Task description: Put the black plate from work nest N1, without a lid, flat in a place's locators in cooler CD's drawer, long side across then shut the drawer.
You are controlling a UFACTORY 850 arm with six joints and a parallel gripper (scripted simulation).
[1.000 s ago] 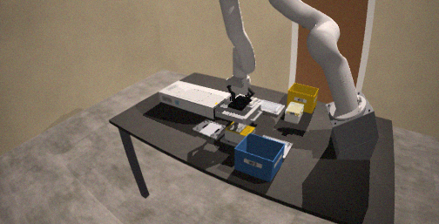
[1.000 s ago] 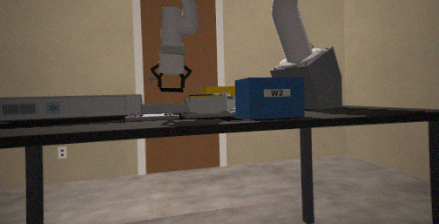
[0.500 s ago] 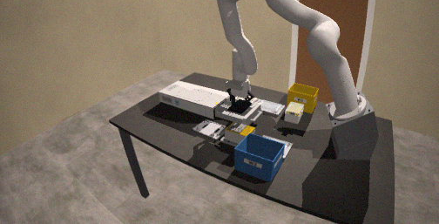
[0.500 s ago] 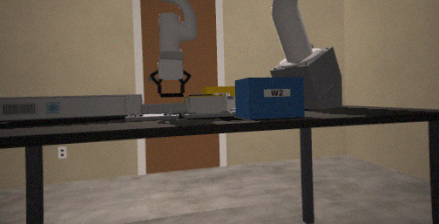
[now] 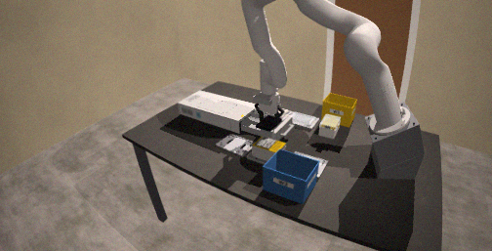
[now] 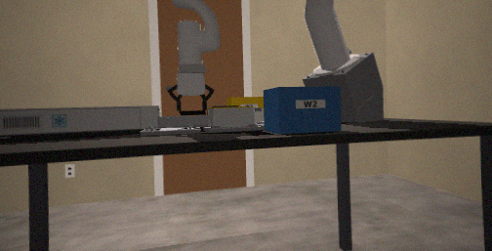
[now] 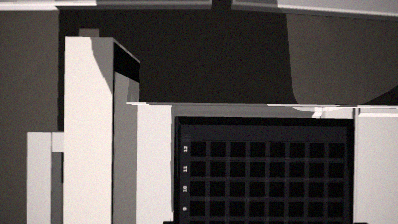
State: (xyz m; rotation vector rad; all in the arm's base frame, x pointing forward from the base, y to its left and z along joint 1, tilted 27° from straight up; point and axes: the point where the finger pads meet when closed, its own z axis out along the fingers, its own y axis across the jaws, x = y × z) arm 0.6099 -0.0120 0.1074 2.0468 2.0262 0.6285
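Right now my hand is 30 mm short of the drawer and 30 mm above it. Round my hand: cooler CD: 180 mm ahead, 30 mm below; then black plate: 10 mm below; then work nest N1: 190 mm to the left, 70 mm ahead, 60 mm below.
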